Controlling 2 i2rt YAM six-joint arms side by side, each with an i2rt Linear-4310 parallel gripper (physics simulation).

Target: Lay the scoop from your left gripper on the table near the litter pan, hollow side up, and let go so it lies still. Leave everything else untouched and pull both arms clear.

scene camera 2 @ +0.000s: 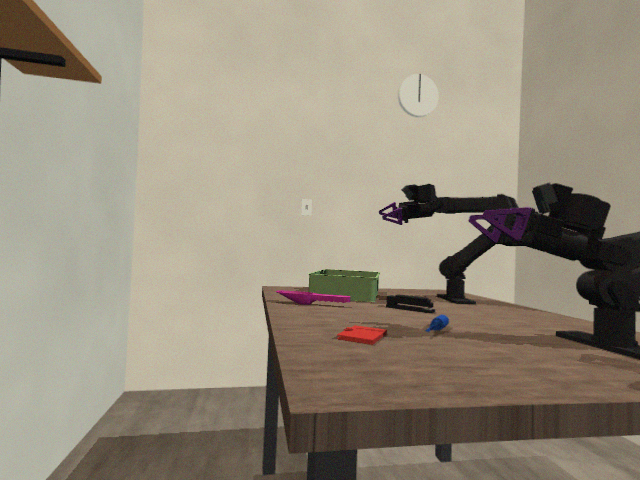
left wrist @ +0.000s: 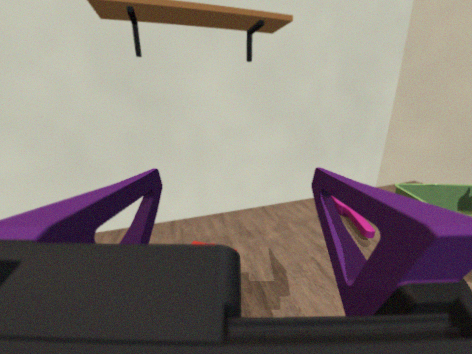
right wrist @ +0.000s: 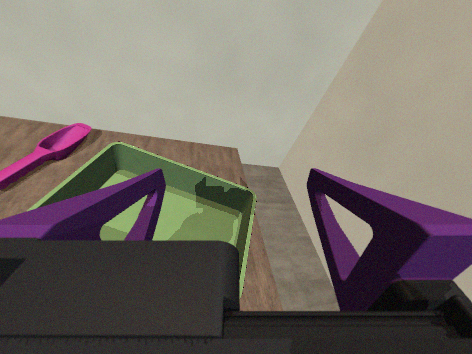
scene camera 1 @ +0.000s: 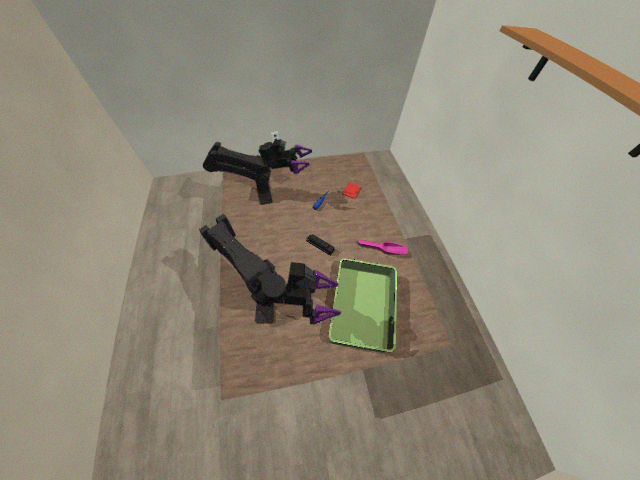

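Pixels of known places: left gripper, fingertip midpoint: (scene camera 2: 475,216) (left wrist: 236,176) (scene camera 1: 310,157); right gripper, fingertip midpoint: (scene camera 2: 380,215) (right wrist: 236,176) (scene camera 1: 339,298); left arm's base, link origin: (scene camera 2: 613,348) (scene camera 1: 263,190); right arm's base, link origin: (scene camera 2: 455,300).
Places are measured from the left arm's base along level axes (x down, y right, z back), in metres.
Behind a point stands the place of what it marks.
Observation:
The pink scoop (scene camera 1: 394,248) @(y 0.546, x -0.012, z -0.546 m) (scene camera 2: 305,297) @(y 0.512, x -0.023, z -0.512 m) (right wrist: 64,140) @(y 0.543, x -0.013, z -0.545 m) lies on the table (scene camera 1: 289,356) @(y 0.868, x 0.000, z 0.042 m) (scene camera 2: 413,382) @(y -0.115, x 0.000, z -0.506 m), hollow side up, beside the green litter pan (scene camera 1: 364,346) @(y 0.919, x -0.083, z -0.225 m) (scene camera 2: 343,285) @(y 0.611, x -0.050, z -0.357 m) and apart from it. In the left wrist view part of its handle (left wrist: 356,218) @(y 0.491, x -0.031, z -0.438 m) shows through the right-hand finger. My left gripper (scene camera 1: 310,159) @(y 0.096, x -0.255, z -0.249 m) (left wrist: 236,176) @(y 0.096, x -0.255, z -0.249 m) is open and empty, raised high and well away from the scoop. My right gripper (scene camera 1: 338,298) @(y 0.792, x -0.319, z -0.147 m) (right wrist: 236,176) @(y 0.792, x -0.319, z -0.147 m) is open and empty, raised above the table near the left side of the pan.
A black stapler-like object (scene camera 1: 320,244) @(y 0.445, x -0.038, z -0.202 m) (scene camera 2: 409,302) @(y 0.417, x -0.023, z -0.215 m) lies left of the scoop in scene camera 1. A blue screwdriver-like tool (scene camera 1: 319,200) @(y 0.174, x -0.027, z -0.276 m) (scene camera 2: 438,323) @(y 0.147, x -0.020, z -0.295 m) and a flat red piece (scene camera 1: 352,190) @(y 0.133, x -0.009, z -0.483 m) (scene camera 2: 361,334) @(y 0.110, x -0.009, z -0.491 m) lie farther up. A wooden shelf (scene camera 1: 578,59) (left wrist: 200,15) is on the wall.

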